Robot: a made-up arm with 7 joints.
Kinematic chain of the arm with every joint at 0, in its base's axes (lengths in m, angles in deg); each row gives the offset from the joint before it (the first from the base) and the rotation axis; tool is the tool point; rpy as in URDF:
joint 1: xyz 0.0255 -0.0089 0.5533 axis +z
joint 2: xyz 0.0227 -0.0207 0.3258 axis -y
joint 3: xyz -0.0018 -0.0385 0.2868 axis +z
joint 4: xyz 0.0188 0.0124 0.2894 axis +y
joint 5: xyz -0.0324 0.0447 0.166 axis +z
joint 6: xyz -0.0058 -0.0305 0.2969 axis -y
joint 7: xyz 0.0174 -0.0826 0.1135 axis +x
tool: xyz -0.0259 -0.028 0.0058 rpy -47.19 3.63 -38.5
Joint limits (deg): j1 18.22..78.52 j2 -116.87..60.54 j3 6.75..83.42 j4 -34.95..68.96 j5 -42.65..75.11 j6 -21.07..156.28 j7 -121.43..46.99
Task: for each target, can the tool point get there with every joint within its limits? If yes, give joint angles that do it. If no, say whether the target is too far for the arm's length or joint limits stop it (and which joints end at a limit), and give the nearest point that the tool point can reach.
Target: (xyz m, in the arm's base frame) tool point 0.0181 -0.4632 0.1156
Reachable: no: joint limits stop it (at a limit: joint 1, joint 2, joint 3, joint 4, joint 5) | nearest point 0.4437 0.0205 0.1255 | short by 0.644 m
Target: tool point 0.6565 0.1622 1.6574
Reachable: yes | joints 24.53 -17.57 13.17 52.72 29.02 83.31 -27.15
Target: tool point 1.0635 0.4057 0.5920
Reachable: yes | joints 24.69 -101.15 71.66 -5.96 63.88 32.20 25.59
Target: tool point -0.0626 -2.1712 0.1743
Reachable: no: too far | nearest point -0.0491 -1.0555 0.9647 | short by 1.367 m
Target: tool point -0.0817 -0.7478 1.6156
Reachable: yes | joints 70.55 46.99 70.78 11.80 -4.15 91.99 -64.13
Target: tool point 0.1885 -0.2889 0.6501
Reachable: no: joint limits stop it (at a limit: joint 1, joint 2, joint 3, joint 4, joint 5) | nearest point 0.4308 0.0759 0.2740 | short by 0.577 m
